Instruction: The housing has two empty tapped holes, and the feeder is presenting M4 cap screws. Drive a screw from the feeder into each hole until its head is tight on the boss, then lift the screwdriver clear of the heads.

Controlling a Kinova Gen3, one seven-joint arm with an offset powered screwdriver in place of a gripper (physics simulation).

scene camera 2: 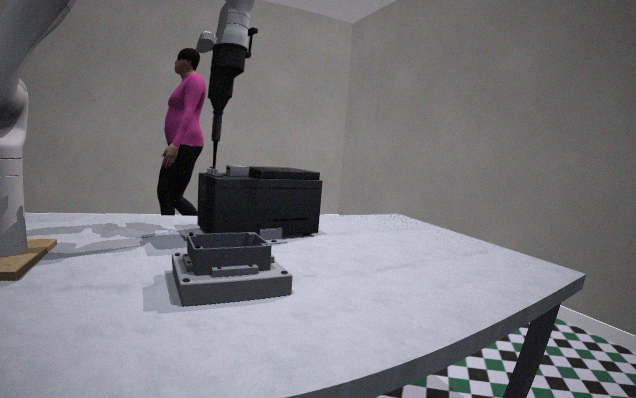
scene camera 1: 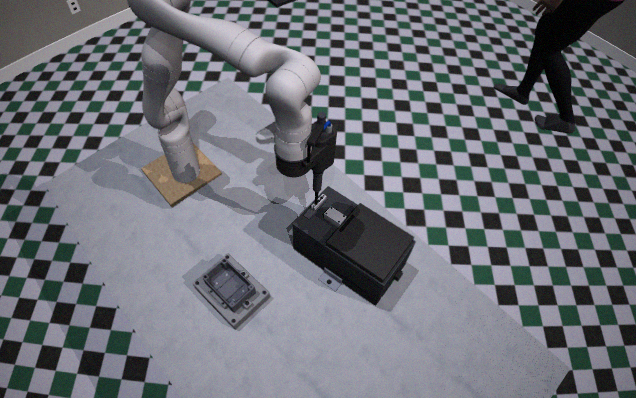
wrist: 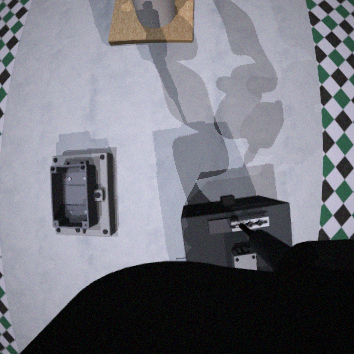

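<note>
My screwdriver [scene camera 1: 316, 201] [scene camera 2: 214, 167] [wrist: 242, 226] points down with its bit tip at the light screw rail [scene camera 1: 320, 201] [wrist: 260, 221] on the near end of the black feeder [scene camera 1: 370, 242] [scene camera 2: 260, 205] [wrist: 204, 245]. The tip appears to touch the rail; whether a screw sits on the bit is too small to tell. Small dark screw spots show along the rail in the wrist view. The grey open-topped housing [scene camera 1: 221, 295] [scene camera 2: 230, 260] [wrist: 92, 200] sits upright on a lighter grey fixture plate [scene camera 2: 235, 293] [wrist: 108, 175], apart from the screwdriver. Its tapped holes are too small to judge.
A light block [scene camera 1: 335, 215] [scene camera 2: 237, 170] [wrist: 245, 261] and a raised lid stand on the feeder beside the rail. A small bracket [scene camera 1: 330, 279] is at its foot. The arm's wooden base board [scene camera 1: 172, 195] [wrist: 150, 36] is on the table. A person [scene camera 2: 187, 110] stands beyond the table.
</note>
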